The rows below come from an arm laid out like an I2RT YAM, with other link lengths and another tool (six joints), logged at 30 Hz.
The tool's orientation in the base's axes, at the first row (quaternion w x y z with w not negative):
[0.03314, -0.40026, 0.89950, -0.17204]
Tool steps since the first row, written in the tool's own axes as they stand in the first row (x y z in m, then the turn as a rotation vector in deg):
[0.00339, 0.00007, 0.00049, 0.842, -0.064, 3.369]
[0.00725, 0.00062, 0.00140, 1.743, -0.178, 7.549]
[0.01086, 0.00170, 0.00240, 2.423, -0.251, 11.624]
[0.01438, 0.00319, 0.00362, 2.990, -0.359, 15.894]
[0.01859, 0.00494, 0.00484, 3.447, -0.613, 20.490]
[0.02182, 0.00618, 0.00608, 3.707, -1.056, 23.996]
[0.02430, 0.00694, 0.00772, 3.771, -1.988, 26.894]
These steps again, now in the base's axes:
[-0.00225, -0.00257, -0.00022, 0.140, -1.609, -3.075]
[-0.00507, -0.00531, -0.00096, 0.435, -3.522, -6.890]
[-0.00809, -0.00757, -0.00198, 0.830, -5.217, -10.637]
[-0.01129, -0.00956, -0.00335, 1.366, -6.907, -14.564]
[-0.01514, -0.01190, -0.00475, 2.143, -8.700, -18.757]
[-0.01796, -0.01385, -0.00608, 2.973, -10.157, -21.878]
[-0.01986, -0.01565, -0.00768, 4.162, -11.602, -24.280]

